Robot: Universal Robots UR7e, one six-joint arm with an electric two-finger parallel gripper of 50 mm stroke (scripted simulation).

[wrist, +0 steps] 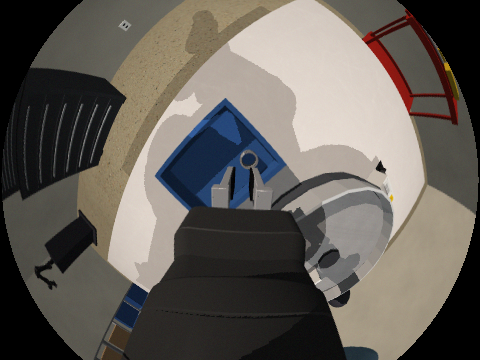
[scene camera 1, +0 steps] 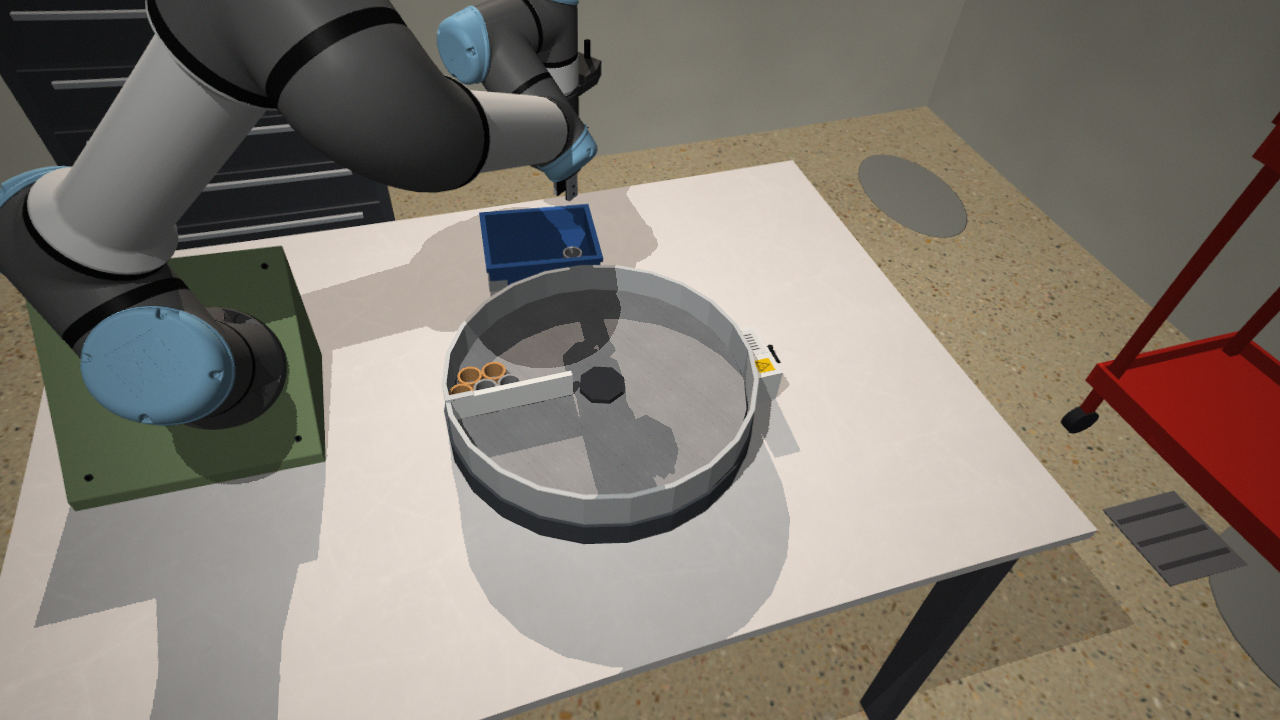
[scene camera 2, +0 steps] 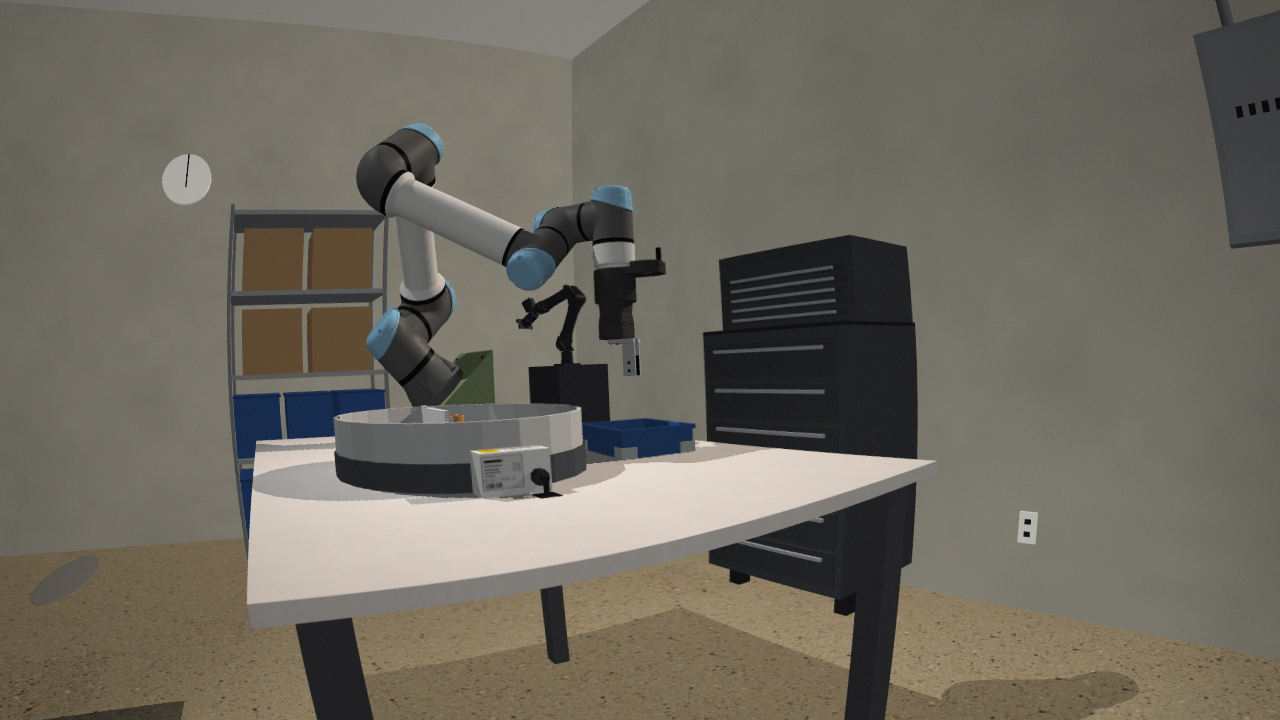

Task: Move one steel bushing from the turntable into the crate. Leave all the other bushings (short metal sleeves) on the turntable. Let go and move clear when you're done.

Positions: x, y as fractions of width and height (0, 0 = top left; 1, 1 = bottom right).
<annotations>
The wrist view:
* my gripper: 0.51, 0.49
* blue crate: 0.42, 0.44
</annotations>
